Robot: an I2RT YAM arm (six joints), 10 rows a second.
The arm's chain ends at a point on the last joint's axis. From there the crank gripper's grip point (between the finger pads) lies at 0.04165 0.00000 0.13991 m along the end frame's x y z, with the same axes.
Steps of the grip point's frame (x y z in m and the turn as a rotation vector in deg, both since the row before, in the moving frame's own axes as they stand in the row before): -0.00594 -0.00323 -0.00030 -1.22 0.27 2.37; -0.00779 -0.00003 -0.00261 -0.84 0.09 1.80; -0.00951 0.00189 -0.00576 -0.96 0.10 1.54; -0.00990 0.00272 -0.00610 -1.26 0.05 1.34; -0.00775 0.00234 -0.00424 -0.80 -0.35 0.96; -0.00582 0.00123 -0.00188 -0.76 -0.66 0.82
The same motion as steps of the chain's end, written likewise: -0.00650 -0.00794 -0.00005 -1.22 0.27 2.37; -0.00796 -0.00339 -0.00252 -0.84 0.09 1.80; -0.00971 -0.00158 -0.00566 -0.96 0.10 1.54; -0.00997 -0.00133 -0.00602 -1.26 0.05 1.34; -0.00687 -0.00031 -0.00447 -0.80 -0.35 0.96; -0.00419 -0.00121 -0.00233 -0.76 -0.66 0.82
